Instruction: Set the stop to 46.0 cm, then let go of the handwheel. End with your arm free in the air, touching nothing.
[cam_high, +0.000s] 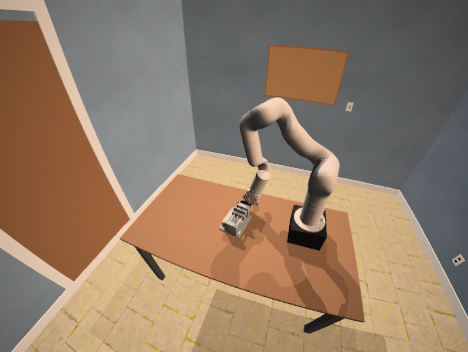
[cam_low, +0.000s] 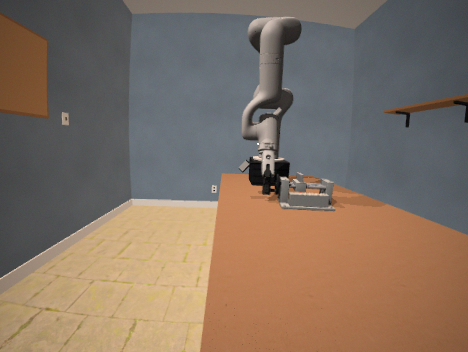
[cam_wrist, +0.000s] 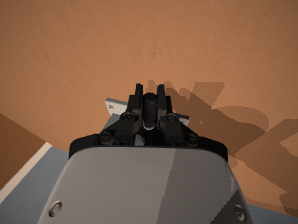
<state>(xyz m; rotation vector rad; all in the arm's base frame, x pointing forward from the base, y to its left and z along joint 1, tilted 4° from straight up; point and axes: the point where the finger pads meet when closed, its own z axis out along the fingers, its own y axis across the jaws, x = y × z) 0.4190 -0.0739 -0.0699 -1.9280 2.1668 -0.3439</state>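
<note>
My gripper is now 20 mm to the right of the black handwheel and 10 mm below it. The rest, counted from my hand: dark round handwheel handle (10 mm to the left).
</note>
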